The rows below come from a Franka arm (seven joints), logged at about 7 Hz.
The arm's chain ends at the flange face. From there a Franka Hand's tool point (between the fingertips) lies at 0.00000 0.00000 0.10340 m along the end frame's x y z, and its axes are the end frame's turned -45 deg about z.
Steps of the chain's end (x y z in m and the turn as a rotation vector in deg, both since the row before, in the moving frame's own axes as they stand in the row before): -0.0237, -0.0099, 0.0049, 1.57, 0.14, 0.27; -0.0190, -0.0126, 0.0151, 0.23, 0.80, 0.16; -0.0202, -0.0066, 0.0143, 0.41, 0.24, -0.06; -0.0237, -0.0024, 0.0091, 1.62, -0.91, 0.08; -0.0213, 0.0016, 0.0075, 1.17, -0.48, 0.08; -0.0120, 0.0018, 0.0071, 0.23, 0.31, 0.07; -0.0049, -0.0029, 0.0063, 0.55, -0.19, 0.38; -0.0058, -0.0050, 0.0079, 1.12, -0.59, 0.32
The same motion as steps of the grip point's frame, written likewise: -0.0076, -0.0256, 0.0049, 1.01, 1.21, 0.27; -0.0032, -0.0216, 0.0151, -0.40, 0.73, 0.16; -0.0088, -0.0192, 0.0143, 0.12, 0.46, -0.06; -0.0142, -0.0217, 0.0090, 1.79, 0.50, 0.08; -0.0153, -0.0160, 0.0075, 1.17, 0.49, 0.08; -0.0091, -0.0071, 0.0071, -0.06, 0.38, 0.07; -0.0010, -0.0065, 0.0063, 0.52, 0.25, 0.38; 0.0001, -0.0098, 0.0079, 1.21, 0.37, 0.32
